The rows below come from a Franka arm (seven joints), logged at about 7 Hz.
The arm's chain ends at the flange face. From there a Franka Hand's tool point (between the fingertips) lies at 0.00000 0.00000 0.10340 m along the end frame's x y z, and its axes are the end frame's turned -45 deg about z.
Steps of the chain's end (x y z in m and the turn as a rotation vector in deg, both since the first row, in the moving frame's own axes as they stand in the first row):
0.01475, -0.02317, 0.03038, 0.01, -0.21, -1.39
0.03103, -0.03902, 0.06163, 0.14, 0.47, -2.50
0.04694, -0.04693, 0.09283, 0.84, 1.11, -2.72
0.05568, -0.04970, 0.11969, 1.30, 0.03, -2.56
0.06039, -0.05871, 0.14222, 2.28, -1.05, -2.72
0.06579, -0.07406, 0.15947, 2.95, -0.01, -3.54
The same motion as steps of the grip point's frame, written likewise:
0.02655, -0.00623, 0.03038, 0.16, -0.14, -1.39
0.05032, -0.00525, 0.06163, -0.23, 0.43, -2.50
0.06887, 0.00029, 0.09280, -0.19, 1.38, -2.72
0.07618, 0.00257, 0.11966, 0.90, 0.94, -2.56
0.08568, -0.00310, 0.14212, 2.35, 0.87, -2.72
0.10252, -0.00974, 0.15933, 2.09, 2.08, -3.54

